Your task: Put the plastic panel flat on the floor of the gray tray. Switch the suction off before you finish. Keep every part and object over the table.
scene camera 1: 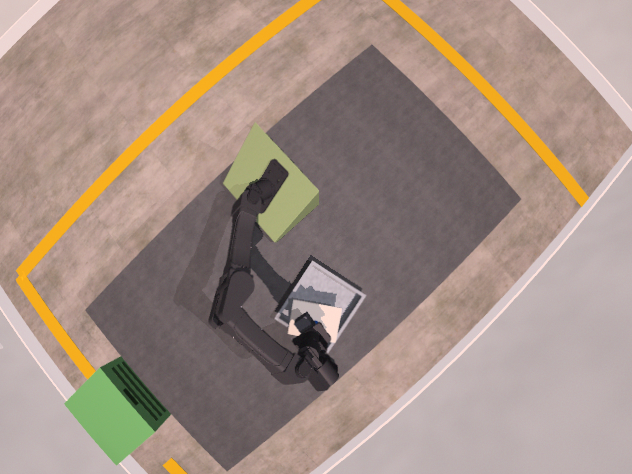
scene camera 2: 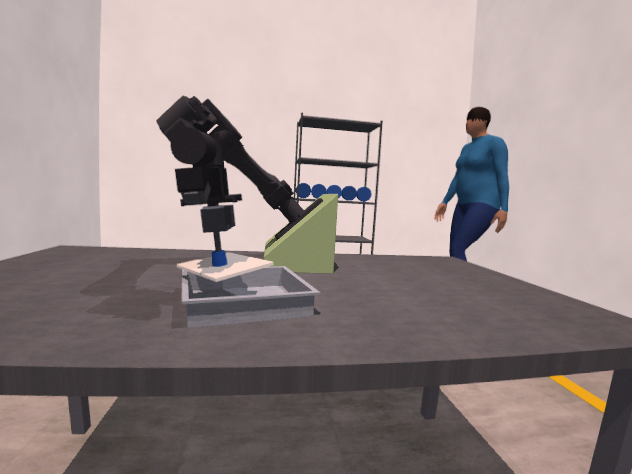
pale plastic panel: scene camera 1; scene camera 2
gray tray: scene camera 1; scene camera 2
same spot on pale plastic panel: [scene camera 1: 329, 316] = [scene camera 2: 247, 263]
same spot on gray tray: [scene camera 2: 272, 293] = [scene camera 1: 321, 282]
